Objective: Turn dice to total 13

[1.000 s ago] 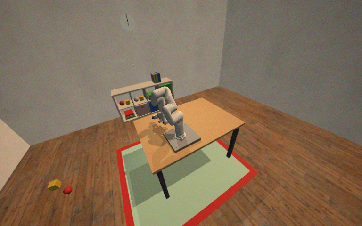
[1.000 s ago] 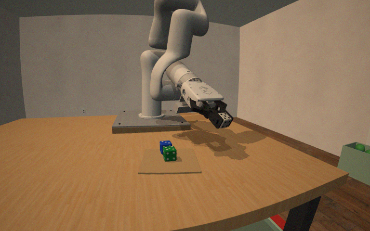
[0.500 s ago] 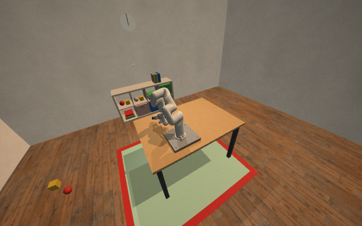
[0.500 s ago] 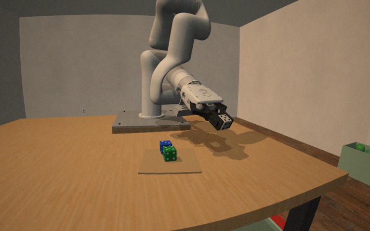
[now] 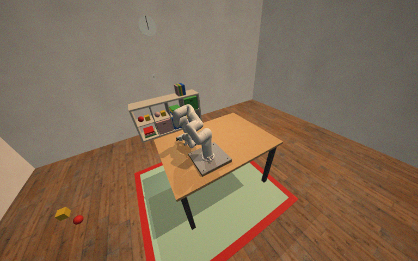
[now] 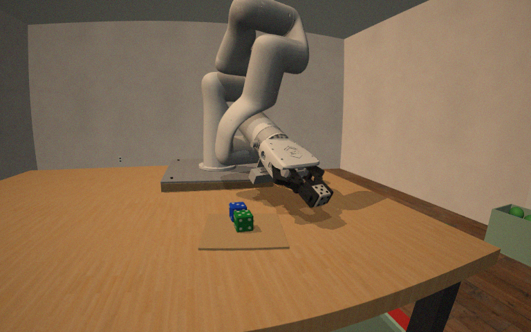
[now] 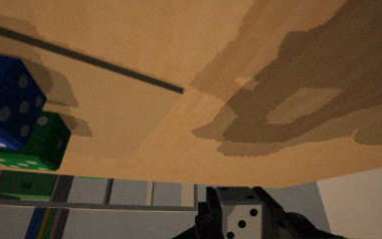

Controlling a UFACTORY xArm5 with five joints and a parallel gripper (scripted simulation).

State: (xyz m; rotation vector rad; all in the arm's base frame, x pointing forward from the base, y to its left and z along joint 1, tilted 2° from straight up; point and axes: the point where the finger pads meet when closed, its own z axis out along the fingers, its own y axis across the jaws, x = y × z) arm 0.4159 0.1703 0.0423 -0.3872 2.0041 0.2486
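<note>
Now: hand 4 cm past the blue die, 14 cm to the left of it and 4 cm above it. From my hand the other things lie so: green die 1 cm ahead, 14 cm to the right, 4 cm below; white die 1 cm ahead; tan mat 1 cm ahead, 14 cm to the right, 6 cm below.
</note>
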